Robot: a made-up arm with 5 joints. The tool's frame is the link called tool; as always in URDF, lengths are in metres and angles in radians. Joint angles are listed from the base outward.
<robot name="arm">
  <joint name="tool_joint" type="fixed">
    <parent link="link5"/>
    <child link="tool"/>
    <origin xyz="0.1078 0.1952 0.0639" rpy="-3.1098 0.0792 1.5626"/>
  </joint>
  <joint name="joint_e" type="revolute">
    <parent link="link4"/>
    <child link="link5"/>
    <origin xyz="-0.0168 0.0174 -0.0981" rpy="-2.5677 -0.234 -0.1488"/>
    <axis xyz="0 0 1"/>
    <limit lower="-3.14" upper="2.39"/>
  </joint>
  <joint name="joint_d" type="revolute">
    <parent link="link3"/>
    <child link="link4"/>
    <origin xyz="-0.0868 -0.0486 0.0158" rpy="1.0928 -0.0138 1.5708"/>
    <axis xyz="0 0 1"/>
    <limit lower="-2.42" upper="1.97"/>
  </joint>
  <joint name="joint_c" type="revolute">
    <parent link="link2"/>
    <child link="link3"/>
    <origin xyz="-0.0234 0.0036 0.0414" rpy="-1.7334 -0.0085 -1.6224"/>
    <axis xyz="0 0 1"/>
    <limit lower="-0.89" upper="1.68"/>
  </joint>
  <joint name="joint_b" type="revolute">
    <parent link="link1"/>
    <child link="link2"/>
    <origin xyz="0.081 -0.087 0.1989" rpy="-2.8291 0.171 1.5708"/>
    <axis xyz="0 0 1"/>
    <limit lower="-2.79" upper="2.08"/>
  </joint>
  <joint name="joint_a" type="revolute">
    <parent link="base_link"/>
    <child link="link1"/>
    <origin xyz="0.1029 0.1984 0.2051" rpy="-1.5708 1.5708 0"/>
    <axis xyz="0 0 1"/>
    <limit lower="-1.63" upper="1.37"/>
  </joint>
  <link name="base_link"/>
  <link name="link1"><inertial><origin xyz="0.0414 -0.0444 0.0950"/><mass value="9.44"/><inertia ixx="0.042" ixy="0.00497" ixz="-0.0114" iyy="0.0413" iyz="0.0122" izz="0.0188"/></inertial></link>
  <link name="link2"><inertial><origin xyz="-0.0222 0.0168 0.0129"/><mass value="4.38"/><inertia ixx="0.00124" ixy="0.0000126" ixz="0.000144" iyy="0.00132" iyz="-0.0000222" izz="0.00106"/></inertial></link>
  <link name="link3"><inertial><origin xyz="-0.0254 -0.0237 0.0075"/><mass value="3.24"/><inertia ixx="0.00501" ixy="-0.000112" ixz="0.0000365" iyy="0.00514" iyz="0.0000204" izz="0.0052"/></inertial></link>
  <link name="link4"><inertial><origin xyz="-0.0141 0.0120 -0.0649"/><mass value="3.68"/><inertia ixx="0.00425" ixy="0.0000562" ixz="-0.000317" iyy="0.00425" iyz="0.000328" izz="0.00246"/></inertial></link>
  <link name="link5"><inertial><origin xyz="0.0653 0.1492 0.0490"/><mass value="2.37"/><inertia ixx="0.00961" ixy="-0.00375" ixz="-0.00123" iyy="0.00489" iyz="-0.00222" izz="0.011"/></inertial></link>
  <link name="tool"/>
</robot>
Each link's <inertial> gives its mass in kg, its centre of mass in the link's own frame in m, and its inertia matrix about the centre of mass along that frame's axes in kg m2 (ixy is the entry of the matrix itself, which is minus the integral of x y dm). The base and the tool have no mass. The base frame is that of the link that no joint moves.
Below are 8 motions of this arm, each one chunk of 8 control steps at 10 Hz.
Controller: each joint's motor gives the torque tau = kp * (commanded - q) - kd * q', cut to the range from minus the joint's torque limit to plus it. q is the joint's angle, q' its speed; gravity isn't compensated. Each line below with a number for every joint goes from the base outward.
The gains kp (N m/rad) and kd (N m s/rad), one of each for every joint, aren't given. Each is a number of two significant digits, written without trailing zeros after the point. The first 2 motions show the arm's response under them.
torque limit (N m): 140 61 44 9.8 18
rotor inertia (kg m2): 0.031 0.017 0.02 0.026 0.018
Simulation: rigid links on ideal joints. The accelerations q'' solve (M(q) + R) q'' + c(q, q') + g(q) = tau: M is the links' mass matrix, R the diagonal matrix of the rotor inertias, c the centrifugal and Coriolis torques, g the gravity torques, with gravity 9.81 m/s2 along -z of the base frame. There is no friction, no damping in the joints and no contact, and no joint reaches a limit. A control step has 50 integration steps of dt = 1/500 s. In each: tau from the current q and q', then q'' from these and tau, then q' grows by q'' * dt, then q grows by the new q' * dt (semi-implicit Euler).
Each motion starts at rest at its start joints. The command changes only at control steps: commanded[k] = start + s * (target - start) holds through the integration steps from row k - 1 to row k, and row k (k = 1, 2, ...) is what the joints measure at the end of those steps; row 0 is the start. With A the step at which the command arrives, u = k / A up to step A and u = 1 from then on. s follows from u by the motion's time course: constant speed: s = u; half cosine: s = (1 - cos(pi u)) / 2; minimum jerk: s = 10 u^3 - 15 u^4 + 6 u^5; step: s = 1 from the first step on.
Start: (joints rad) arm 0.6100 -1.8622 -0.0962 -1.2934 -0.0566
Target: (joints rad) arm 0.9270 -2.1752 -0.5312 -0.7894 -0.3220
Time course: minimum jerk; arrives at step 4
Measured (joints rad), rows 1 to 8:
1: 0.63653 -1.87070 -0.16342 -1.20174 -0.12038
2: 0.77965 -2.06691 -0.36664 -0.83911 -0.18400
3: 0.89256 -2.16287 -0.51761 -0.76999 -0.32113
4: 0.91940 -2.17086 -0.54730 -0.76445 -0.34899
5: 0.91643 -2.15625 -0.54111 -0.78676 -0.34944
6: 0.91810 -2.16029 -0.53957 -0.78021 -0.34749
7: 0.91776 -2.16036 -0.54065 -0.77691 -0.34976
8: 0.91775 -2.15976 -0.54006 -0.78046 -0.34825
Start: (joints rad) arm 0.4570 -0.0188 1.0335 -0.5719 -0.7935
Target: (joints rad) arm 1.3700 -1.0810 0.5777 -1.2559 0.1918
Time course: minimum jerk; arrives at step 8
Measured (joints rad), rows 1 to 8:
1: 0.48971 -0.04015 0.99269 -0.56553 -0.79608
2: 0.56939 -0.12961 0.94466 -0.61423 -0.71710
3: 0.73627 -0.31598 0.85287 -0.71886 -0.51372
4: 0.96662 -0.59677 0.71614 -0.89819 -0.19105
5: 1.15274 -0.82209 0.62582 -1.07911 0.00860
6: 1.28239 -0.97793 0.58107 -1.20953 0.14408
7: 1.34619 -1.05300 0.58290 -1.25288 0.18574
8: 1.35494 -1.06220 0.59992 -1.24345 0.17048
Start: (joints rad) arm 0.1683 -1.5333 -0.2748 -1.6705 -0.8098
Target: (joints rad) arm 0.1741 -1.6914 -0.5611 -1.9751 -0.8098
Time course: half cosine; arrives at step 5
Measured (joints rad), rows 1 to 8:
1: 0.17153 -1.52511 -0.31688 -1.67722 -0.82299
2: 0.17898 -1.57317 -0.39197 -1.77819 -0.79478
3: 0.17995 -1.61954 -0.48646 -1.86570 -0.79220
4: 0.17797 -1.65372 -0.55653 -1.93474 -0.80469
5: 0.17645 -1.66670 -0.57706 -1.95991 -0.81622
6: 0.17456 -1.66437 -0.57300 -1.95087 -0.82911
7: 0.17568 -1.66705 -0.57325 -1.95677 -0.82378
8: 0.17529 -1.66605 -0.57358 -1.95412 -0.82515

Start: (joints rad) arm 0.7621 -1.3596 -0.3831 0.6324 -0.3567
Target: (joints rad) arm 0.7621 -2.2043 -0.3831 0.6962 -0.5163
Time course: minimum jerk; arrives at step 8
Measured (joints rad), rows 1 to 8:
1: 0.74659 -1.33960 -0.40179 0.59971 -0.33526
2: 0.76232 -1.43498 -0.38195 0.65915 -0.37181
3: 0.76514 -1.58095 -0.38410 0.67534 -0.41362
4: 0.76907 -1.78239 -0.38263 0.67931 -0.45335
5: 0.76750 -1.97889 -0.38320 0.70079 -0.51115
6: 0.76247 -2.11453 -0.38797 0.69492 -0.52662
7: 0.76007 -2.18501 -0.39210 0.68682 -0.52863
8: 0.75786 -2.19453 -0.39634 0.67300 -0.51671

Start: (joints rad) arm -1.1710 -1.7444 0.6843 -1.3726 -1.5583
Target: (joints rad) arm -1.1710 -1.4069 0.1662 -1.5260 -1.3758
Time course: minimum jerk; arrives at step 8
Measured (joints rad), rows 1 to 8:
1: -1.15356 -1.73993 0.65690 -1.35856 -1.56673
2: -1.15432 -1.70744 0.60918 -1.39640 -1.53979
3: -1.15529 -1.65015 0.51735 -1.42868 -1.50881
4: -1.15725 -1.57222 0.39821 -1.46300 -1.47603
5: -1.15896 -1.49386 0.28382 -1.49620 -1.43537
6: -1.15607 -1.43928 0.19854 -1.50994 -1.40367
7: -1.15163 -1.41544 0.15706 -1.51622 -1.38151
8: -1.14874 -1.41356 0.15115 -1.51088 -1.37707

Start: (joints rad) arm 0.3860 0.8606 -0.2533 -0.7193 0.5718
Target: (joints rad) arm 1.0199 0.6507 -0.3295 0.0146 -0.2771
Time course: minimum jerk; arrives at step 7
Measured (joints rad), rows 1 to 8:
1: 0.43455 0.82404 -0.27642 -0.72106 0.57676
2: 0.52334 0.79061 -0.29419 -0.61115 0.46366
3: 0.67185 0.73412 -0.31754 -0.35980 0.23749
4: 0.84548 0.66680 -0.32625 -0.15867 0.00882
5: 0.96348 0.64400 -0.33242 -0.01886 -0.18319
6: 1.01956 0.63735 -0.33077 0.02469 -0.25896
7: 1.01640 0.65056 -0.32855 0.00917 -0.25777
8: 1.01771 0.64780 -0.32695 0.01215 -0.25726

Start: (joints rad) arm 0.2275 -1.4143 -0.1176 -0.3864 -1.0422
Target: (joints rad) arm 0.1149 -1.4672 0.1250 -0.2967 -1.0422
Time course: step
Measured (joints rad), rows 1 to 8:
1: 0.12823 -1.46317 0.17064 -0.30453 -0.98359
2: 0.11230 -1.43580 0.09713 -0.32227 -1.03860
3: 0.12011 -1.44643 0.11921 -0.31230 -1.02041
4: 0.11972 -1.44600 0.11384 -0.31852 -1.02336
5: 0.11949 -1.44558 0.11336 -0.31860 -1.02295
6: 0.11983 -1.44631 0.11443 -0.31684 -1.02363
7: 0.11952 -1.44569 0.11380 -0.31871 -1.02279
8: 0.11971 -1.44609 0.11408 -0.31731 -1.02349

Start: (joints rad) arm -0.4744 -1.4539 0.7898 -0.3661 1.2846
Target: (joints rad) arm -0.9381 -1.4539 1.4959 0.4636 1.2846
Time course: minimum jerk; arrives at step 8
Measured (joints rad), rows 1 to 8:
1: -0.46266 -1.44591 0.77188 -0.32463 1.24175
2: -0.50248 -1.44664 0.87901 -0.24433 1.26591
3: -0.57605 -1.44826 1.01303 -0.08623 1.26323
4: -0.67531 -1.45153 1.18110 0.09156 1.27743
5: -0.77720 -1.45680 1.32802 0.25682 1.28624
6: -0.85761 -1.46248 1.42739 0.39267 1.27585
7: -0.90200 -1.46485 1.47337 0.46775 1.26609
8: -0.91126 -1.46666 1.47546 0.49132 1.25653

